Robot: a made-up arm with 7 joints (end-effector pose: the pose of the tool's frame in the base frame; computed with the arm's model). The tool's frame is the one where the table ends.
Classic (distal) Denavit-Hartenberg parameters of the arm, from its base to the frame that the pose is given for. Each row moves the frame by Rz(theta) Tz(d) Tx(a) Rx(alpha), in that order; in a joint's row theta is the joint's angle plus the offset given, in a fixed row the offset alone. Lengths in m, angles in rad.
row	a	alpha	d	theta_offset
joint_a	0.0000	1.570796	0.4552	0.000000
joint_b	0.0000	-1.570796	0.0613	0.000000
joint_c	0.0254	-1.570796	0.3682	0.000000
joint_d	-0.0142	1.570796	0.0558	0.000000
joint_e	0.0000	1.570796	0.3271	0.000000
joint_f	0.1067	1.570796	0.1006	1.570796
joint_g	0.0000	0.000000	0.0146	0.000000
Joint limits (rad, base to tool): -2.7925..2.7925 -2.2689..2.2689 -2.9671..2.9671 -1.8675..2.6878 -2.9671..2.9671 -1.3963..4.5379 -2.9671..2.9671
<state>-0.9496 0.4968 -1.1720 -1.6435 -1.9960 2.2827 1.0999</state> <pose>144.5 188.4 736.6 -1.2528 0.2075 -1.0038</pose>
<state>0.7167 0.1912 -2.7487 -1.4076 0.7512 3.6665 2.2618</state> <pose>59.5 52.2 967.9 -2.6432 -0.4134 2.1946</pose>
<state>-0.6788 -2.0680 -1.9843 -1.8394 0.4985 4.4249 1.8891</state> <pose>351.6 -41.4 150.0 0.9229 -0.7241 0.0838</pose>
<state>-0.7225 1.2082 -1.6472 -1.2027 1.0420 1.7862 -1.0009</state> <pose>-229.9 482.3 569.8 -1.5871 0.3616 -0.4505</pose>
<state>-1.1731 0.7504 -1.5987 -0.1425 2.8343 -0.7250 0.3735</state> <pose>-124.4 362.6 1127.7 2.3411 -0.9794 0.4365</pose>
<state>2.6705 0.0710 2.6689 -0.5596 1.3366 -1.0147 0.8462</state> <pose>130.6 171.8 1193.5 -3.0205 -0.7814 -0.3497</pose>
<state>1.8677 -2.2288 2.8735 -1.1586 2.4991 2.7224 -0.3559</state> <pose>87.1 401.3 25.2 2.7688 -0.7441 -3.1227</pose>
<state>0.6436 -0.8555 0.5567 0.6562 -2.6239 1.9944 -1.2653</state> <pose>267.8 480.2 772.7 -1.9401 1.2144 -0.6051</pose>
